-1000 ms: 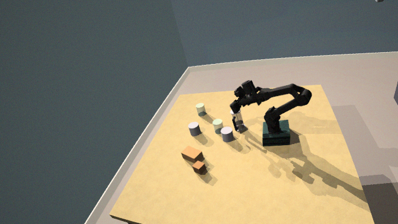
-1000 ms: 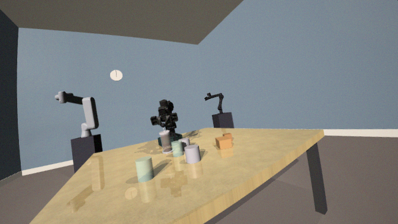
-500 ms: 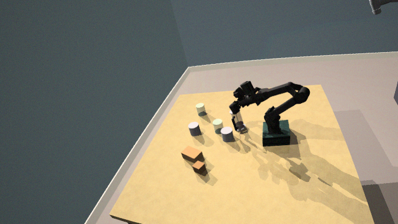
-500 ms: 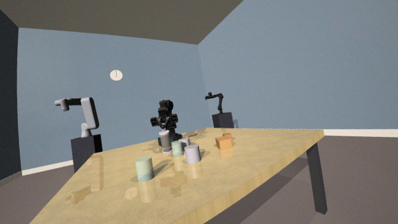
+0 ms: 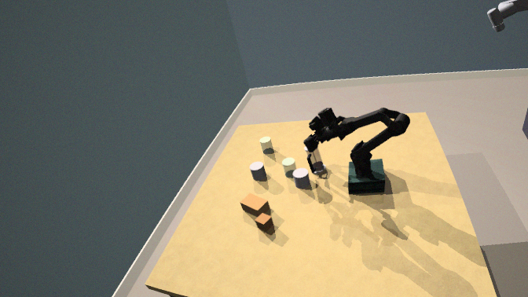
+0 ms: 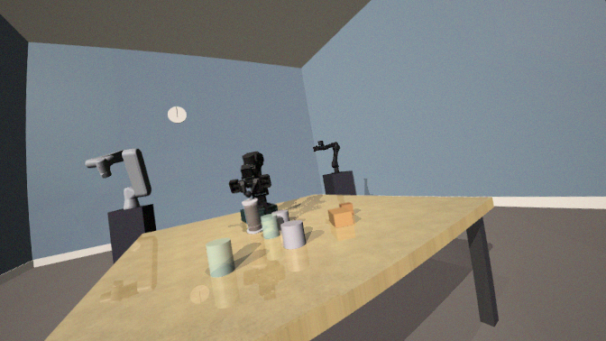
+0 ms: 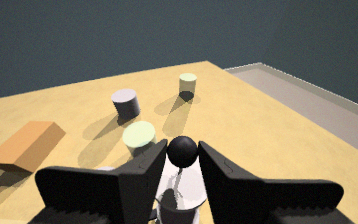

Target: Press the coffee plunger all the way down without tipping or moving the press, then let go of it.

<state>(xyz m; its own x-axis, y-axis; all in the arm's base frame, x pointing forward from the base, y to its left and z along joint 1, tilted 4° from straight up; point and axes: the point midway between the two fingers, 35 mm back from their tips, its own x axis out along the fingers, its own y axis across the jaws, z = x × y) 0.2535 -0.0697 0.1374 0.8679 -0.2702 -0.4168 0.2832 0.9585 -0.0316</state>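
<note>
Right now the coffee press is 8 cm below my gripper tip, 2 cm to the left of it and 2 cm behind it.
</note>
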